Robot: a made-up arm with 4 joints.
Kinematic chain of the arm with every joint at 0, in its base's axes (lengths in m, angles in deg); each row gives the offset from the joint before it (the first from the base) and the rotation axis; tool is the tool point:
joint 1: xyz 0 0 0.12 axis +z
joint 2: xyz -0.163 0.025 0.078 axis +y
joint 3: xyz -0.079 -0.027 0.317 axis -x
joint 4: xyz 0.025 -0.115 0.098 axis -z
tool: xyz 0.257 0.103 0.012
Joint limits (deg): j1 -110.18..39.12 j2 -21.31..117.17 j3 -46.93..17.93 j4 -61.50..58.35
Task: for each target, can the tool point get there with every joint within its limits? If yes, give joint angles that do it. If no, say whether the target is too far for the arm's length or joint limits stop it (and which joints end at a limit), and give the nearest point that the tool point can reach.
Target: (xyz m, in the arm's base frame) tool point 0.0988 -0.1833 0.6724
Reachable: yes | joints 20.66 -0.77 11.73 46.75
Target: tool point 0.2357 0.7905 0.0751
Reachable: no: joint limits stop it (at a limit: joint 1, joint 4) | nearest point 0.1505 0.2842 0.1312 | short by 0.516 m
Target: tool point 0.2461 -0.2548 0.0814
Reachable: yes | joints -0.92 78.48 -10.80 46.92
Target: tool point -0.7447 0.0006 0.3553
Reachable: no: joint limits stop it (at a limit: joint 1, joint 4) | nearest point -0.3523 -0.0883 0.3358 | short by 0.403 m
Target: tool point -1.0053 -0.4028 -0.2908
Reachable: no: too far | nearest point -0.3266 -0.2034 -0.0588 | short by 0.744 m
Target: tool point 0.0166 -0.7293 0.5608
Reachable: no: joint limits stop it (at a limit: joint 3, joint 4) | nearest point 0.0090 -0.3955 0.4308 | short by 0.358 m
